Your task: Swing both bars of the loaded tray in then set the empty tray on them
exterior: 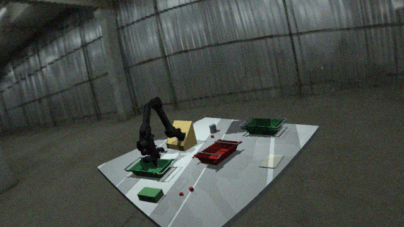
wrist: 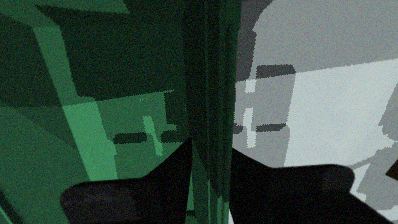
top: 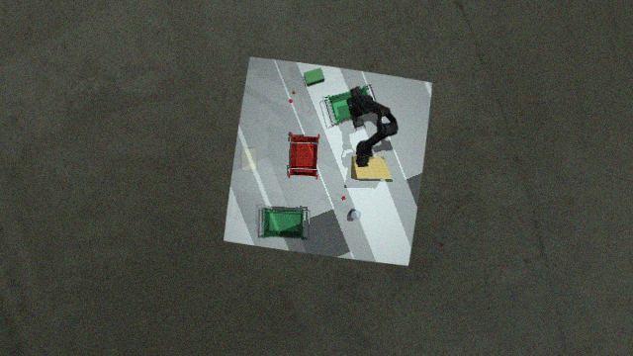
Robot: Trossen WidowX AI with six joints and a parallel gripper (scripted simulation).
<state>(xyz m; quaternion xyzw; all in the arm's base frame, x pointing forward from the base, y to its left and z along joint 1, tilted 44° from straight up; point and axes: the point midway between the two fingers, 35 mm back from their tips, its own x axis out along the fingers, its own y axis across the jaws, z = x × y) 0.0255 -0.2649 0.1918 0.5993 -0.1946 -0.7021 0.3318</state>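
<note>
The green tray lies 2 cm ahead of my gripper tip, 7 cm to the right of it and 3 cm above it. The rest, counted from my gripper tip: pale flat card: 71 cm ahead, 25 cm to the left, 1 cm below; then dark green box: 25 cm ahead, 28 cm to the right; then grey cylinder: 2 cm ahead, 65 cm to the left, 2 cm above.
</note>
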